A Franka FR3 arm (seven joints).
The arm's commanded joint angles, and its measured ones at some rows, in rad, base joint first. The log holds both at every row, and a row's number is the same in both.
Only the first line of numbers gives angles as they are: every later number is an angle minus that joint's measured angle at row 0.
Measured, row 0:
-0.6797, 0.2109, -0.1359, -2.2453, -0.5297, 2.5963, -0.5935
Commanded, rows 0 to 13:
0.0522, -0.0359, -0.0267, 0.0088, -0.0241, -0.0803, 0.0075
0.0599, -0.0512, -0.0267, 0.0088, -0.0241, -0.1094, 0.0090
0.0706, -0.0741, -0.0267, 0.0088, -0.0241, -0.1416, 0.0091
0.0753, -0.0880, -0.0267, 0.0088, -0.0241, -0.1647, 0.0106
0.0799, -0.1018, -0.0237, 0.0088, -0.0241, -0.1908, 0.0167
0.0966, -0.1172, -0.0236, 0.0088, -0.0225, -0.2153, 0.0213
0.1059, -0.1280, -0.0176, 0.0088, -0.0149, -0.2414, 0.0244
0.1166, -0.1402, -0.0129, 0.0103, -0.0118, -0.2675, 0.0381
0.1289, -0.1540, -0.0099, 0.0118, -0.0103, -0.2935, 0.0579
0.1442, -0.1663, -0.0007, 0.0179, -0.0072, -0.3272, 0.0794
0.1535, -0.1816, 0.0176, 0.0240, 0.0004, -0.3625, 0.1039
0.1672, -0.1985, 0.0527, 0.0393, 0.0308, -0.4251, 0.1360
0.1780, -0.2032, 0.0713, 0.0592, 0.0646, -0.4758, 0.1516
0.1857, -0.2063, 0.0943, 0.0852, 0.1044, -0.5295, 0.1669
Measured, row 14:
0.1509, -0.1776, 0.0404, 0.0307, 0.0199, -0.3801, 0.1084
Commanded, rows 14 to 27:
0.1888, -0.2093, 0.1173, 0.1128, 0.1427, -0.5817, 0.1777
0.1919, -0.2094, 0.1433, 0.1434, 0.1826, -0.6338, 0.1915
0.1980, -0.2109, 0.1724, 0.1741, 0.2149, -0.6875, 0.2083
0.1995, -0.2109, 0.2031, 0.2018, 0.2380, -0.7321, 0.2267
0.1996, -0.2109, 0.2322, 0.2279, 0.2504, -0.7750, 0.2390
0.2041, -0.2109, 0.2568, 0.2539, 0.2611, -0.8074, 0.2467
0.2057, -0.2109, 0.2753, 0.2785, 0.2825, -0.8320, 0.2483
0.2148, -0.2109, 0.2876, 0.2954, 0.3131, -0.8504, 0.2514
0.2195, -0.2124, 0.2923, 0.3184, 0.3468, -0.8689, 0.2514
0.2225, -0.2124, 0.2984, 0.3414, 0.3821, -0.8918, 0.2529
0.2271, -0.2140, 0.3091, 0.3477, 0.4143, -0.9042, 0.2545
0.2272, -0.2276, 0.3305, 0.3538, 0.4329, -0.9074, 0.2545
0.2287, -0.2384, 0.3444, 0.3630, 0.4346, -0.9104, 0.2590
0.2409, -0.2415, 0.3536, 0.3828, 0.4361, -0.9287, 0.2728
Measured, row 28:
0.2217, -0.2246, 0.3250, 0.3334, 0.4002, -0.8710, 0.2450
